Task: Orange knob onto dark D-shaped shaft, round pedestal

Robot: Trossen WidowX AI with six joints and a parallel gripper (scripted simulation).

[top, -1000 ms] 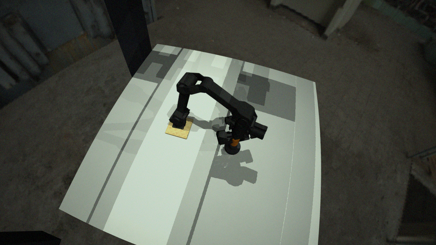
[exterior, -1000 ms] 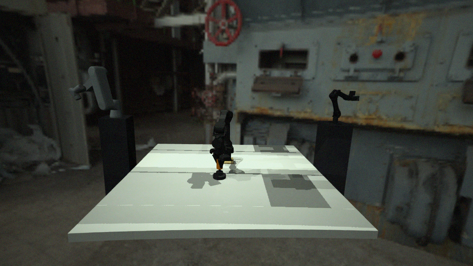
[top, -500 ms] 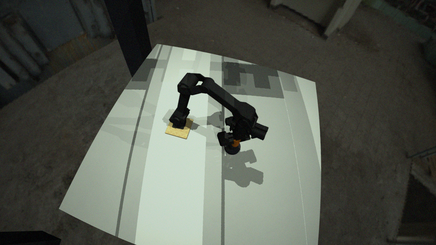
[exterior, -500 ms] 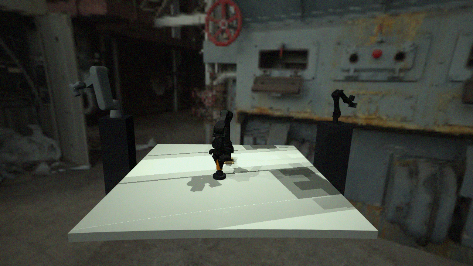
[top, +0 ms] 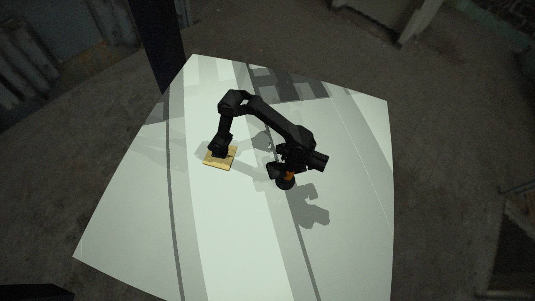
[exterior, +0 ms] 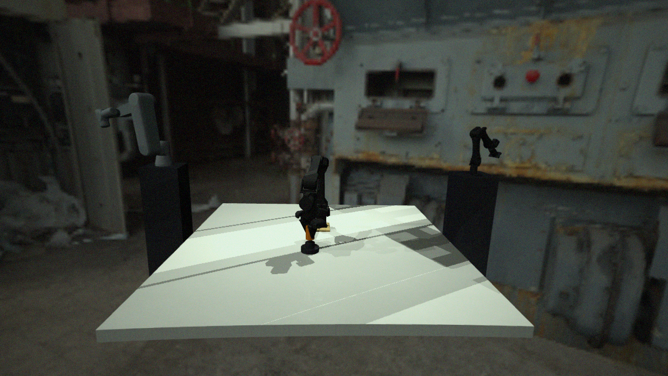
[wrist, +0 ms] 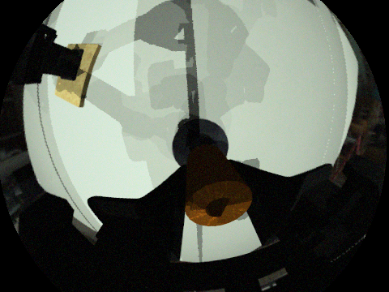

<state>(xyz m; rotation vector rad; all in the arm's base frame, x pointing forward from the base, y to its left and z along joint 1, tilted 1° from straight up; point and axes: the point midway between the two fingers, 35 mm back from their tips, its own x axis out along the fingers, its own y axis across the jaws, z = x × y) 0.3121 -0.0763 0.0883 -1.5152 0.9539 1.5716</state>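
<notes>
Now: gripper tip 20 mm below the orange knob. Also, from my gripper tip: round pedestal (40 mm below).
</notes>
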